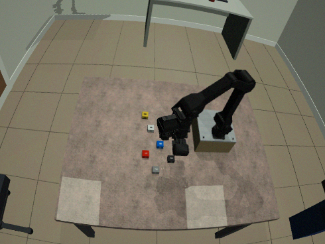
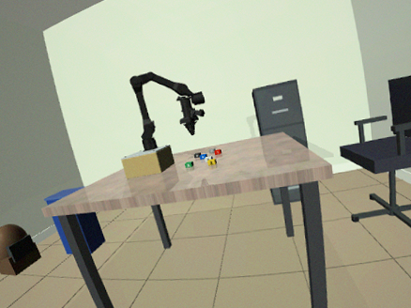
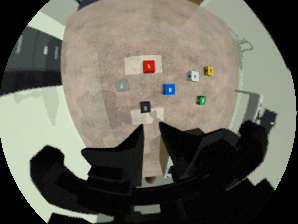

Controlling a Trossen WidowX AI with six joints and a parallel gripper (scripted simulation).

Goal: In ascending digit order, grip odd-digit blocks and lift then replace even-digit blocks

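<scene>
The black block is 120 mm below my gripper tip. From my gripper tip the other things lie so: grey block 70 mm ahead, 70 mm to the left, 120 mm below; then blue block 50 mm ahead, 70 mm to the right, 120 mm below; then red block 120 mm ahead, 10 mm to the right, 120 mm below.
</scene>
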